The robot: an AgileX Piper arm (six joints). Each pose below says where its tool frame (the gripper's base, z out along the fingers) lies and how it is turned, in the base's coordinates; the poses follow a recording.
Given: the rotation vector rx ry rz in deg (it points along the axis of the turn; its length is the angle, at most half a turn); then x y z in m.
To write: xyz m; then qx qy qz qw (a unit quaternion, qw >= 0). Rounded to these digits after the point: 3 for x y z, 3 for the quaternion.
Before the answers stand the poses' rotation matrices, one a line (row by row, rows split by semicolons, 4 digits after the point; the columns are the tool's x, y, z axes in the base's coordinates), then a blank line. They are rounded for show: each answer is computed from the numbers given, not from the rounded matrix.
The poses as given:
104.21 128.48 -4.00 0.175 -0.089 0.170
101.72 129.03 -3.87 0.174 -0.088 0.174
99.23 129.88 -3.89 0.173 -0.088 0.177
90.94 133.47 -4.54 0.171 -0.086 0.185
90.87 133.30 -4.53 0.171 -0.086 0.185
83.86 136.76 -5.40 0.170 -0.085 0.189
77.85 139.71 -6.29 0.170 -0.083 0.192
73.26 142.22 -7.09 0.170 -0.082 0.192
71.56 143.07 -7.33 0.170 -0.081 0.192
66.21 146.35 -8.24 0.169 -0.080 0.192
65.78 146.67 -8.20 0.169 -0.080 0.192
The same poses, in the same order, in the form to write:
-0.1875 0.9683 0.1647; 0.9562 0.2183 -0.1949; -0.2247 0.1210 -0.9669
-0.2110 0.9602 0.1832; 0.9475 0.2470 -0.2033; -0.2404 0.1307 -0.9618
-0.2372 0.9512 0.1974; 0.9377 0.2773 -0.2095; -0.2540 0.1354 -0.9577
-0.3314 0.9150 0.2303; 0.8972 0.3811 -0.2232; -0.2920 0.1327 -0.9472
-0.3302 0.9147 0.2328; 0.8968 0.3810 -0.2248; -0.2944 0.1345 -0.9462
-0.4125 0.8760 0.2501; 0.8535 0.4675 -0.2300; -0.3183 0.1186 -0.9405
-0.4811 0.8370 0.2606; 0.8102 0.5381 -0.2324; -0.3348 0.0993 -0.9371
-0.5344 0.8035 0.2625; 0.7734 0.5901 -0.2317; -0.3411 0.0791 -0.9367
-0.5530 0.7903 0.2639; 0.7592 0.6084 -0.2312; -0.3433 0.0725 -0.9364
-0.6151 0.7452 0.2576; 0.7116 0.6654 -0.2257; -0.3396 0.0444 -0.9395
-0.6204 0.7411 0.2569; 0.7078 0.6700 -0.2237; -0.3379 0.0431 -0.9402

0.175 -0.089 0.170 0.625 0.770 -0.024 0.126
0.174 -0.088 0.174 0.613 0.778 -0.023 0.136
0.173 -0.088 0.177 0.601 0.786 -0.024 0.144
0.171 -0.086 0.185 0.556 0.815 -0.028 0.160
0.171 -0.086 0.185 0.556 0.815 -0.028 0.162
0.170 -0.085 0.189 0.515 0.840 -0.033 0.169
0.170 -0.083 0.192 0.479 0.860 -0.039 0.173
0.170 -0.082 0.192 0.451 0.875 -0.044 0.172
0.170 -0.081 0.192 0.440 0.880 -0.045 0.172
0.169 -0.080 0.192 0.406 0.897 -0.051 0.166
0.169 -0.080 0.192 0.403 0.899 -0.050 0.165

